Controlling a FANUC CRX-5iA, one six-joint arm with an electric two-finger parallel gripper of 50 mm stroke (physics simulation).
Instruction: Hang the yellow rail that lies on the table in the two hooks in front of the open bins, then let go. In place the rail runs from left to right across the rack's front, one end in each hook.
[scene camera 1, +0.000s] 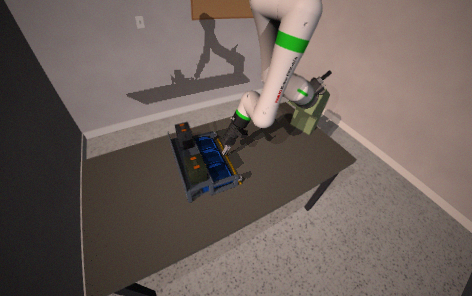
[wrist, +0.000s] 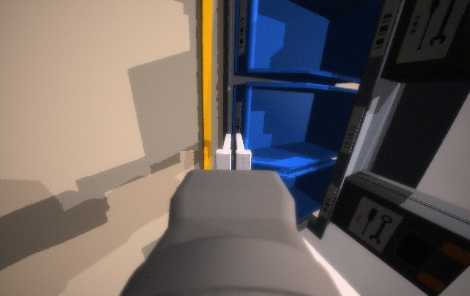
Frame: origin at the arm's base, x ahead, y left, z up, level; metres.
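Where they show: gripper, fingertip midpoint: (scene camera 1: 223, 153) (wrist: 233, 142).
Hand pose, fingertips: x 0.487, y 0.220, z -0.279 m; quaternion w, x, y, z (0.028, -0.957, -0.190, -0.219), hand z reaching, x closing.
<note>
After its pixels a point has its place.
The yellow rail (scene camera 1: 231, 163) @[x 0.442, y 0.271, z -0.315 m] (wrist: 206, 75) @[x 0.440, y 0.281, z -0.315 m] runs along the front of the rack (scene camera 1: 189, 193) @[x 0.650, y 0.509, z -0.241 m] (wrist: 229, 50) @[x 0.454, y 0.318, z -0.310 m], beside the open blue bins (scene camera 1: 213, 157) @[x 0.548, y 0.219, z -0.315 m] (wrist: 287, 117) @[x 0.594, y 0.286, z -0.316 m]. Its near end shows by the hook (scene camera 1: 240, 178) @[x 0.403, y 0.411, z -0.258 m] at the rack's near front corner; whether it sits in that hook is too small to tell. The far hook is not clear. My gripper (scene camera 1: 226, 150) @[x 0.487, y 0.220, z -0.279 m] (wrist: 233, 142) @[x 0.487, y 0.220, z -0.279 m] is shut, with a thin gap between the fingertips and nothing held. In the wrist view the fingertips are to the right of the rail, over the rack's front edge. The gripper body hides the lower part of the rail there.
Dark tool cases with orange latches (scene camera 1: 196, 169) (wrist: 375, 225) stand on the rack behind the bins. The rack stands on the brown table (scene camera 1: 135, 215) @[x 0.909, y 0.583, z -0.325 m]. The arm reaches in from its pale green base (scene camera 1: 304, 121) @[x -0.092, y -0.067, z -0.241 m] on the table. A wall rises behind the table.
</note>
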